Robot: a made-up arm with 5 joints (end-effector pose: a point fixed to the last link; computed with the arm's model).
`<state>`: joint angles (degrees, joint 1 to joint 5).
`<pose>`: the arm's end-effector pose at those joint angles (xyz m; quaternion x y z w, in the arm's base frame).
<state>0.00 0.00 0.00 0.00 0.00</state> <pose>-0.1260 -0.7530 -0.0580 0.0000 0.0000 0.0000 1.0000</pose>
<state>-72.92 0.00 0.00 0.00 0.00</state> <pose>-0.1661 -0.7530 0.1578 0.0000 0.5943 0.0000 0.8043</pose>
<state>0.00 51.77 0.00 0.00 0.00</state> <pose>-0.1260 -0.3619 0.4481 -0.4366 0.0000 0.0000 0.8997</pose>
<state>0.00 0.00 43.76 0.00 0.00</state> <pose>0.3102 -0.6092 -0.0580 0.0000 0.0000 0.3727 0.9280</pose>
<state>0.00 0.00 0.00 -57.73 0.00</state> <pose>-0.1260 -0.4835 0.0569 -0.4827 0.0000 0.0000 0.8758</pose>
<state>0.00 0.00 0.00 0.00 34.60</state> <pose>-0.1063 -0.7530 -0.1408 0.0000 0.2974 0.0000 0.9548</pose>
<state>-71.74 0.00 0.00 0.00 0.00</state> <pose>-0.1677 -0.7530 0.1544 0.0000 0.5859 0.0000 0.8103</pose>
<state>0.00 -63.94 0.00 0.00 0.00</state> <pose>-0.1260 -0.4857 -0.7862 0.5295 0.0000 0.0000 0.8483</pose>
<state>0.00 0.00 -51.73 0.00 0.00</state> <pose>-0.5940 -0.4883 -0.0580 0.0000 0.0000 -0.4363 0.8998</pose>
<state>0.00 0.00 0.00 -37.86 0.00</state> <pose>-0.1260 -0.5879 0.0493 -0.3244 0.0000 0.0000 0.9459</pose>
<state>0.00 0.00 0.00 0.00 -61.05</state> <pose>-0.2533 -0.7530 0.0120 0.0000 -0.5079 0.0000 0.8614</pose>
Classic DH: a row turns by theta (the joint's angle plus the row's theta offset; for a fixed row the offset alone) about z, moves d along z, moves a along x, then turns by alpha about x. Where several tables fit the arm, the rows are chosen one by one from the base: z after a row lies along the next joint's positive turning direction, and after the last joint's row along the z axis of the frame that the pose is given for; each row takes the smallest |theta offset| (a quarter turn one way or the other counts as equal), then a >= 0, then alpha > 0; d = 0 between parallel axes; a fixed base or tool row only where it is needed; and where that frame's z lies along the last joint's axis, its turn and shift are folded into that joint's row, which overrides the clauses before.
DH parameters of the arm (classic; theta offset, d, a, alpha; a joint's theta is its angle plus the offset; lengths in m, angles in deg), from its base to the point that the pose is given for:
base (fixed): 0 0.077 0 90
joint 1: -90 0.036 0.285 90
joint 2: 90 0.087 0.102 -90
joint 3: 0 -0.037 0.376 -90
joint 4: -90 -0.162 0.114 90
joint 5: 90 -0.239 0.123 90
tool (fixed): 0 0.073 0 0

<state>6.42 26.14 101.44 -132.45 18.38</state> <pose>0.0458 -0.1095 -0.1215 -0.7073 -0.6038 0.3198 0.1815</pose>
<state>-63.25 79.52 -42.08 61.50 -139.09</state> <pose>-0.2983 -0.2779 0.7354 -0.0892 -0.8335 0.1666 0.5192</pose>
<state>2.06 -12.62 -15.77 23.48 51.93</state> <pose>-0.2646 -0.6937 -0.4422 0.3355 0.3853 0.0176 0.8595</pose>
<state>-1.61 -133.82 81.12 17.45 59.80</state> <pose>0.5055 0.1738 -0.3452 0.4764 -0.3788 0.6574 0.4442</pose>
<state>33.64 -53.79 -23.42 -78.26 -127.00</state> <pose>-0.2012 -0.3546 -0.4517 -0.2024 -0.9121 0.0944 0.3437</pose>
